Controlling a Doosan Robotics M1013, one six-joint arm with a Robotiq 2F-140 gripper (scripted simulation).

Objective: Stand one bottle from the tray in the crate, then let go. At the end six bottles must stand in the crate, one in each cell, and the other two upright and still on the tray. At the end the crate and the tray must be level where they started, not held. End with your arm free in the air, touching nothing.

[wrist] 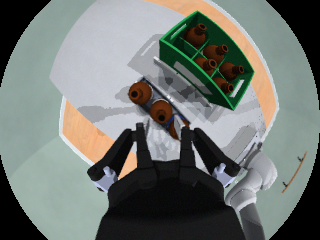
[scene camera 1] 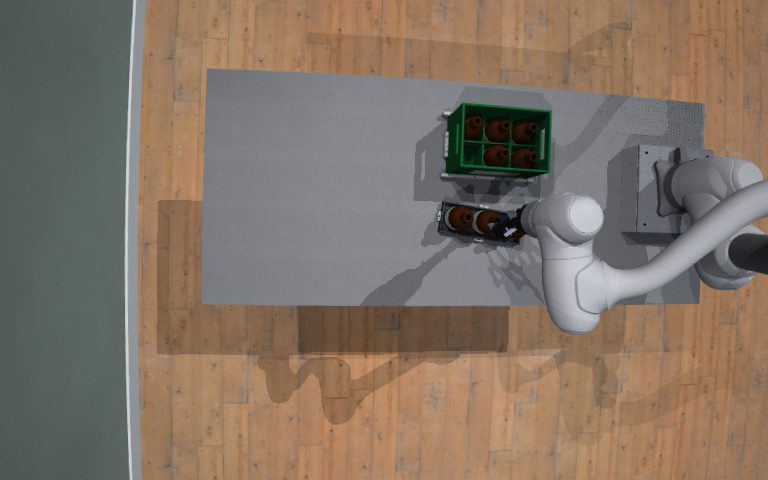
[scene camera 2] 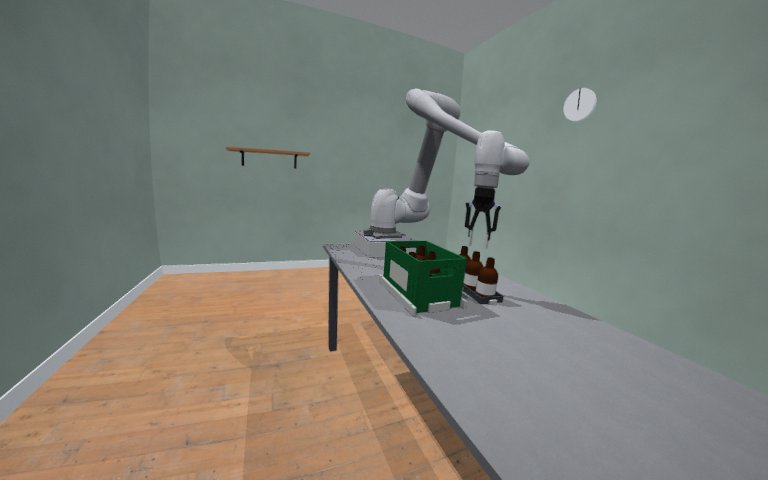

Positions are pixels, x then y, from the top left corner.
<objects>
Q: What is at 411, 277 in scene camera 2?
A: A crate.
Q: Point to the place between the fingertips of my gripper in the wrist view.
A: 161, 120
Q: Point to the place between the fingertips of my gripper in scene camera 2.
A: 477, 246
</objects>
